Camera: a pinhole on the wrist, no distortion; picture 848 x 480 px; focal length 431.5 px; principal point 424.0 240.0 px. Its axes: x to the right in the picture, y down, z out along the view. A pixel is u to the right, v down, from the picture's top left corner.
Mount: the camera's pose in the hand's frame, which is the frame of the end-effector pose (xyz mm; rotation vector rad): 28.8 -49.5 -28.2 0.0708 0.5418 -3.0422
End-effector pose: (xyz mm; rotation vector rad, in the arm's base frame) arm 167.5 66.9 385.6 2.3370 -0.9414 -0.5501
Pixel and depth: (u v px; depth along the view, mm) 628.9 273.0 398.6
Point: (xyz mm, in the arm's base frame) -16.1 215.9 25.7
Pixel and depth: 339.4 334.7 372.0
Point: 191.2 49.9 -13.1
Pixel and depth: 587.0 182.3 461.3
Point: -94.0 140.4 -4.1
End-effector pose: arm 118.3 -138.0 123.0 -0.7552 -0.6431 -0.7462
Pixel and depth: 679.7 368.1 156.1
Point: -61.4 -114.1 184.3
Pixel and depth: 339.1 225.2 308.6
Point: -14.7 -27.5 385.0
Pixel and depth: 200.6 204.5 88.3
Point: 88.7 -152.4 235.1
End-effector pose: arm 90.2 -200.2 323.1 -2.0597 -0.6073 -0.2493
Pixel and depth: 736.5 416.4 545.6
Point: -490.3 206.1 309.5
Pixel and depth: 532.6 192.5 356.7
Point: -66.1 101.2 227.1
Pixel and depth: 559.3 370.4 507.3
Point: -245.6 243.1 337.6
